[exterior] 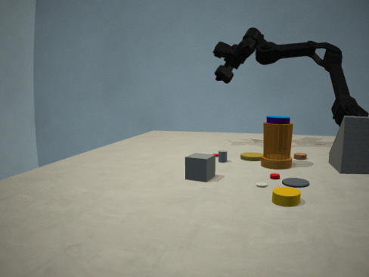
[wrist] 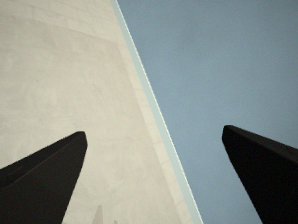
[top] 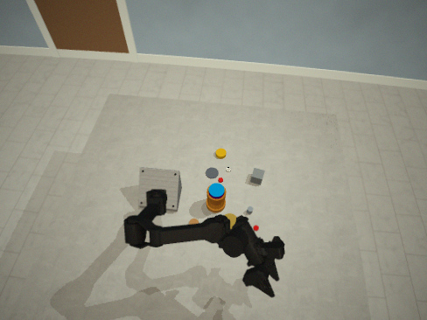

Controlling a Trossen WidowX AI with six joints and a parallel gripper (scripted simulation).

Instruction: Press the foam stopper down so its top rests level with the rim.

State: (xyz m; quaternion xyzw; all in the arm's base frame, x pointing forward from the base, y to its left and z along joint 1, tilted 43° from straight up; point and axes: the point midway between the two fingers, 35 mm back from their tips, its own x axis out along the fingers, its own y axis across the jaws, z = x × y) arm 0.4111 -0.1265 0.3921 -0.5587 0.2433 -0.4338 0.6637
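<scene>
Right now my hand is 370 mm to the right of the blue foam stopper, 170 mm above it and 160 mm past it. Round my hand: brown disc: 280 mm below, 270 mm to the left, 240 mm behind; then mustard disc: 280 mm to the left, 280 mm below, 100 mm behind; then small grey cylinder: 340 mm to the left, 270 mm below, 10 mm behind.
</scene>
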